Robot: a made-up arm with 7 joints. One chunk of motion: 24 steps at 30 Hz.
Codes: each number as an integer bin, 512 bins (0 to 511) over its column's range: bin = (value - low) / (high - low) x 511, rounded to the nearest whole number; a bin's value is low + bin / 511 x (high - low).
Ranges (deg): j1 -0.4..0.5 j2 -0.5..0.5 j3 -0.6..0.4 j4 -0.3..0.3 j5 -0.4..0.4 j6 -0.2..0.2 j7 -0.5..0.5
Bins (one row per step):
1: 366 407 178 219 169 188 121
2: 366 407 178 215 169 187 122
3: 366 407 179 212 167 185 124
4: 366 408 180 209 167 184 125
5: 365 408 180 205 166 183 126
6: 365 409 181 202 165 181 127
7: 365 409 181 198 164 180 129
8: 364 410 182 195 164 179 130
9: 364 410 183 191 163 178 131
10: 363 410 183 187 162 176 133
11: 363 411 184 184 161 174 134
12: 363 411 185 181 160 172 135
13: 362 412 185 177 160 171 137
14: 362 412 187 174 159 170 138
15: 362 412 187 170 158 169 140
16: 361 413 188 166 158 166 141
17: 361 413 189 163 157 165 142
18: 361 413 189 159 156 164 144
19: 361 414 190 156 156 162 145
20: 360 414 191 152 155 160 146
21: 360 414 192 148 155 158 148
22: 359 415 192 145 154 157 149
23: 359 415 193 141 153 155 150
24: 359 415 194 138 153 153 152
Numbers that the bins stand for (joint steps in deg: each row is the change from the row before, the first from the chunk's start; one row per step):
1: 0.245 0.296 -0.252 -0.043 -0.135 -0.053 -0.263
2: 0.245 0.296 -0.252 -0.048 -0.135 -0.054 -0.261
3: 0.245 0.296 -0.250 -0.051 -0.139 -0.055 -0.257
4: 0.245 0.298 -0.248 -0.055 -0.139 -0.056 -0.255
5: 0.243 0.298 -0.248 -0.059 -0.140 -0.057 -0.253
6: 0.243 0.300 -0.246 -0.063 -0.142 -0.058 -0.251
7: 0.243 0.300 -0.246 -0.068 -0.143 -0.059 -0.248
8: 0.241 0.302 -0.244 -0.071 -0.143 -0.060 -0.246
9: 0.241 0.302 -0.242 -0.076 -0.145 -0.061 -0.244
10: 0.239 0.302 -0.242 -0.080 -0.146 -0.062 -0.240
11: 0.239 0.304 -0.240 -0.084 -0.148 -0.064 -0.238
12: 0.239 0.304 -0.238 -0.087 -0.150 -0.065 -0.236
13: 0.238 0.306 -0.238 -0.092 -0.150 -0.066 -0.232
14: 0.238 0.306 -0.234 -0.096 -0.151 -0.067 -0.230
15: 0.238 0.306 -0.234 -0.100 -0.153 -0.068 -0.226
16: 0.236 0.308 -0.232 -0.105 -0.153 -0.070 -0.224
17: 0.236 0.308 -0.230 -0.109 -0.154 -0.071 -0.222
18: 0.236 0.308 -0.230 -0.113 -0.156 -0.072 -0.218
19: 0.236 0.310 -0.228 -0.117 -0.156 -0.073 -0.216
20: 0.234 0.310 -0.226 -0.122 -0.157 -0.075 -0.214
21: 0.234 0.310 -0.224 -0.126 -0.157 -0.076 -0.210
22: 0.232 0.312 -0.224 -0.130 -0.159 -0.077 -0.208
23: 0.232 0.312 -0.222 -0.134 -0.160 -0.079 -0.206
24: 0.232 0.312 -0.220 -0.138 -0.160 -0.080 -0.203

